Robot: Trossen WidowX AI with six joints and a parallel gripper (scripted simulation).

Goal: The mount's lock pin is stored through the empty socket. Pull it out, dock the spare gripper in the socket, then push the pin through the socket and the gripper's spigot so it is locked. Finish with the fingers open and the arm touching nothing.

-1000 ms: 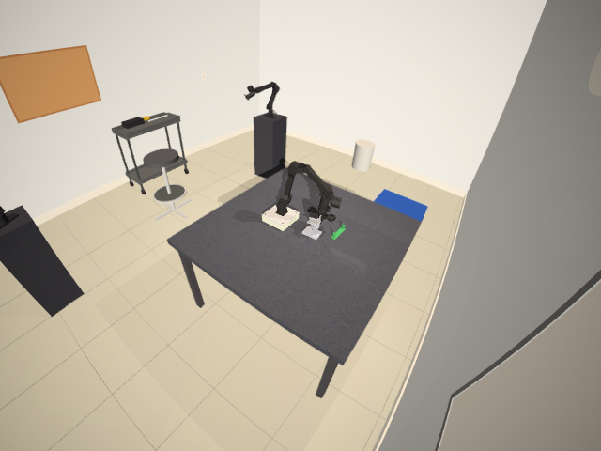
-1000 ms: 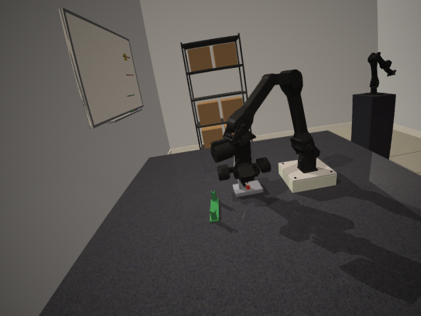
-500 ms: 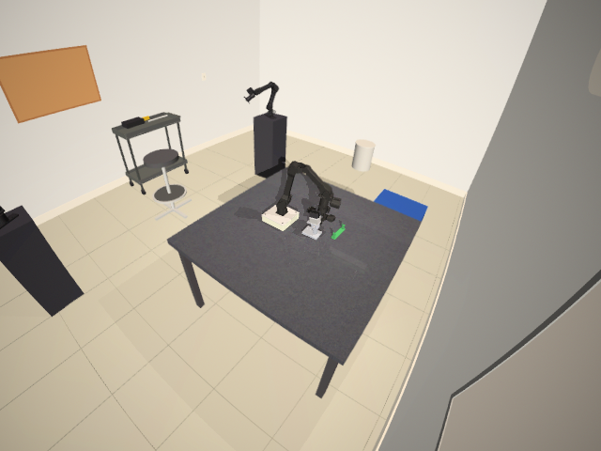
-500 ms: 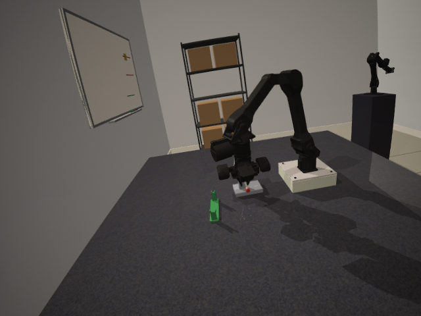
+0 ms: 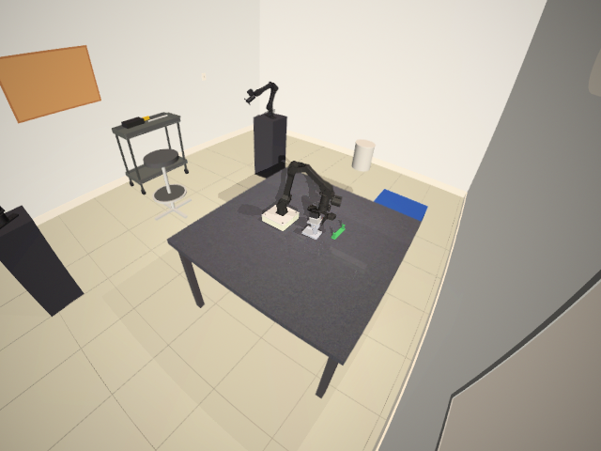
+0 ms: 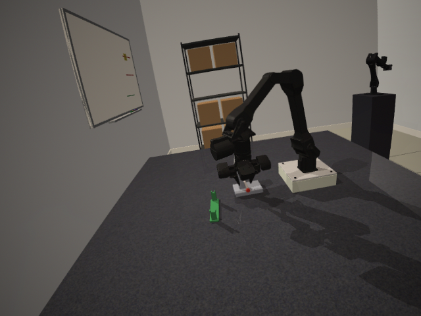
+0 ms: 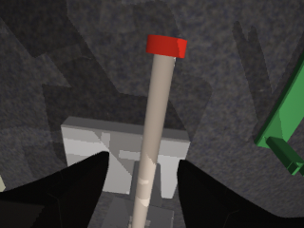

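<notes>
The grey mount is 5 cm to the right of my gripper tip, 1 cm below it and 1 cm behind it. Also, from my gripper tip: spare gripper: 7 cm above, 5 cm to the right, 1 cm behind; green cradle: 13 cm ahead, 5 cm to the left, 3 cm below.
</notes>
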